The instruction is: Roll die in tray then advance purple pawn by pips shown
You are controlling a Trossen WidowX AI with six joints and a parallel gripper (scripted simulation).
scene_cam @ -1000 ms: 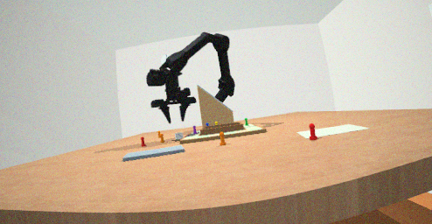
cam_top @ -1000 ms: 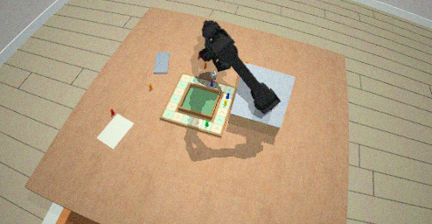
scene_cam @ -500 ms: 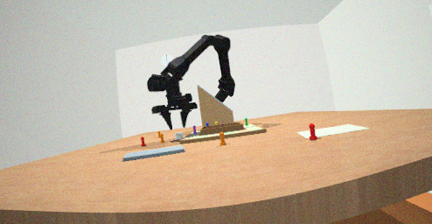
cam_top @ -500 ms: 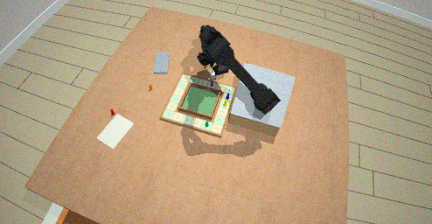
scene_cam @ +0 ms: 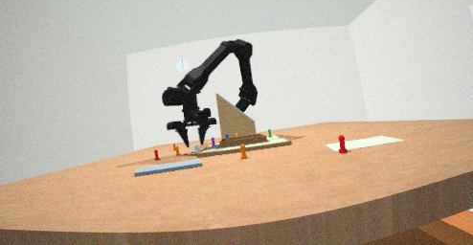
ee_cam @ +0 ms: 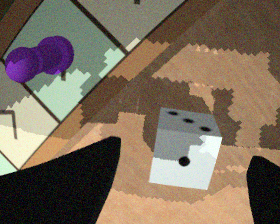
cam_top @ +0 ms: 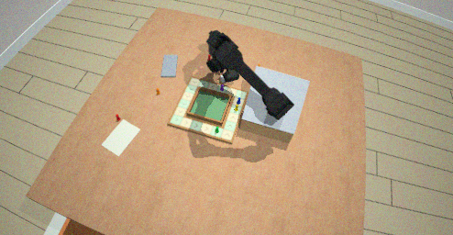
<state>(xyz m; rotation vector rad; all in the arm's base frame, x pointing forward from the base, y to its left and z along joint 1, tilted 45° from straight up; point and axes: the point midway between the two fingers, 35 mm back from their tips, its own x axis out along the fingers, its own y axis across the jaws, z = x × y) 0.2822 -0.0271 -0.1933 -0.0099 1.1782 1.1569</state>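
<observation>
My gripper tip is 1 cm above the white die. The rest, counted from my gripper tip: blue pawn (11 cm behind, 11 cm to the left, 1 cm above); green tray (1 cm behind, 18 cm to the left, 1 cm below); purple pawn (2 cm behind, 7 cm to the left, 1 cm above).
</observation>
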